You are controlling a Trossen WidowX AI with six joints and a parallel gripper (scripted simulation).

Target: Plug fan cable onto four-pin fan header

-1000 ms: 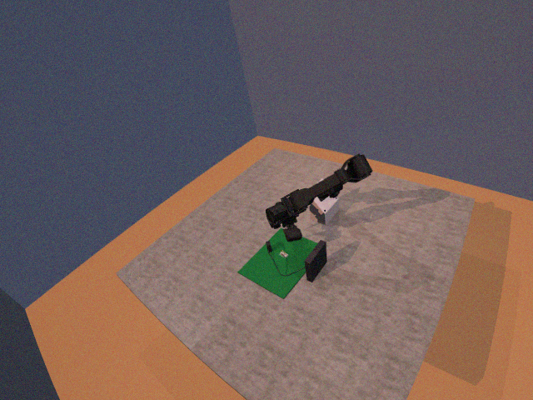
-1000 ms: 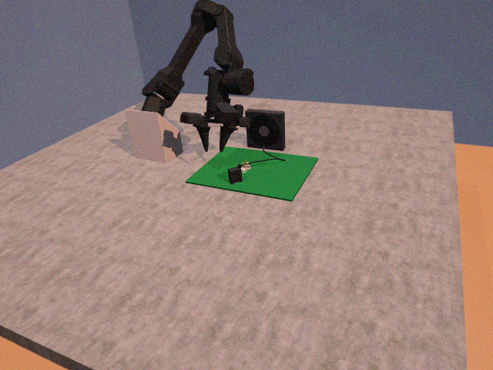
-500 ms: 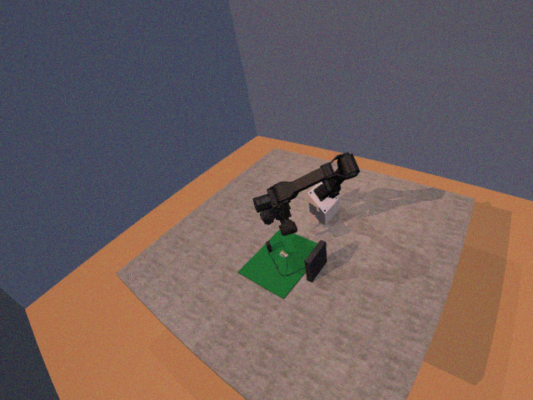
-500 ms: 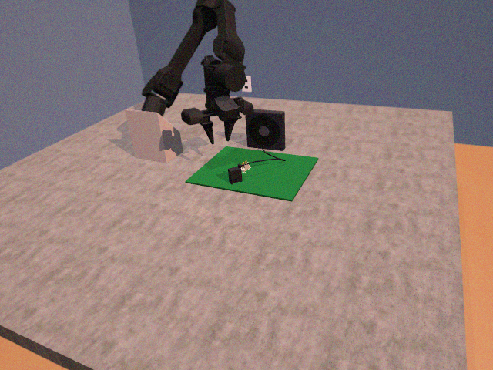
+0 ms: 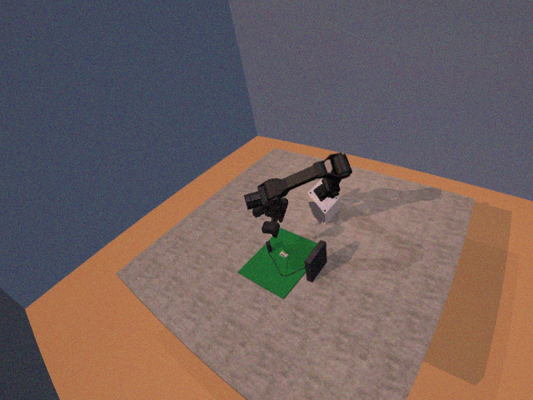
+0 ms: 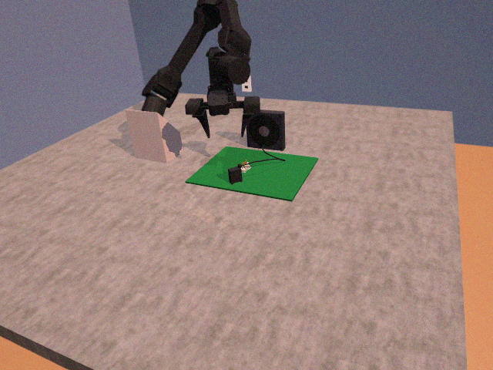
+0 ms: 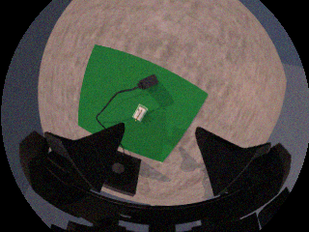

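Right now the black plug is 9 cm below my gripper tip, 4 cm ahead of it and 3 cm to the right of it. The rest, counted from my gripper tip: black fan 20 cm to the left, 5 cm below, 1 cm ahead; green board 13 cm below, 5 cm to the left, 5 cm ahead.
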